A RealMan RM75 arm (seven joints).
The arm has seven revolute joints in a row. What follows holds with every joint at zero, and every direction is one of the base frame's.
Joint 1 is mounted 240.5 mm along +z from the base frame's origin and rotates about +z.
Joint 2 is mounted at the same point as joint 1 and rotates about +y.
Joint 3 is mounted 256 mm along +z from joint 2 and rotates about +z.
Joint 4 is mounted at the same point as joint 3 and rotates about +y.
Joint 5 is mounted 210 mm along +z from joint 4 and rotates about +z.
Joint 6 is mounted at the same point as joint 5 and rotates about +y.
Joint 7 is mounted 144 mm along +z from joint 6 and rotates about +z.
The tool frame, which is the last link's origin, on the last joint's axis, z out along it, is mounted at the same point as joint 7; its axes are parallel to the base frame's.
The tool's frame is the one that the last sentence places.
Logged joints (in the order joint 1, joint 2, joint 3, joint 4, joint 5, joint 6, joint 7), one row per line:
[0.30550, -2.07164, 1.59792, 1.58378, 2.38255, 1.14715, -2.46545]
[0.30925, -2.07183, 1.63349, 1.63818, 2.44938, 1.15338, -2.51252]
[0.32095, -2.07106, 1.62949, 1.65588, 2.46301, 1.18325, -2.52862]
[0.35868, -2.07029, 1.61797, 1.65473, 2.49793, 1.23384, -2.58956]
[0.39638, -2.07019, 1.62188, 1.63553, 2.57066, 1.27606, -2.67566]
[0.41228, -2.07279, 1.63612, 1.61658, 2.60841, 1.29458, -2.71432]
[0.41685, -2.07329, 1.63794, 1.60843, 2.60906, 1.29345, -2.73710]
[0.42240, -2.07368, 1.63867, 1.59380, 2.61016, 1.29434, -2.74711]
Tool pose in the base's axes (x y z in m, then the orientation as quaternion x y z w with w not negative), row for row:
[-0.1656, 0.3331, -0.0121, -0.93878, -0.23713, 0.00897, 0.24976]
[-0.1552, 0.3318, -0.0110, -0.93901, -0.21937, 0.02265, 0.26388]
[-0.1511, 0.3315, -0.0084, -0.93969, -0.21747, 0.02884, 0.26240]
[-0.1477, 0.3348, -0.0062, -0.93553, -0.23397, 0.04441, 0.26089]
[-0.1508, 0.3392, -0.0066, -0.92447, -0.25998, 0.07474, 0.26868]
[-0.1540, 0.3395, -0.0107, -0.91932, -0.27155, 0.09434, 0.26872]
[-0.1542, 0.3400, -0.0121, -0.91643, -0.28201, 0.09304, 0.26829]
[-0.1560, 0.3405, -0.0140, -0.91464, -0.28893, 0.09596, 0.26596]
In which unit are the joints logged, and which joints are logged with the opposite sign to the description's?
The joints are logged in radians. Opposite sign: joint 1.
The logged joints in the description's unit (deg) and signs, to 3 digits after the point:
[-17.504, -118.696, 91.554, 90.744, 136.510, 65.727, -141.260]
[-17.719, -118.707, 93.592, 93.861, 140.339, 66.084, -143.957]
[-18.389, -118.663, 93.363, 94.875, 141.120, 67.795, -144.879]
[-20.551, -118.619, 92.703, 94.809, 143.121, 70.694, -148.371]
[-22.711, -118.613, 92.927, 93.709, 147.288, 73.113, -153.304]
[-23.622, -118.762, 93.743, 92.623, 149.451, 74.174, -155.519]
[-23.884, -118.791, 93.847, 92.156, 149.488, 74.109, -156.824]
[-24.202, -118.813, 93.889, 91.318, 149.551, 74.160, -157.398]

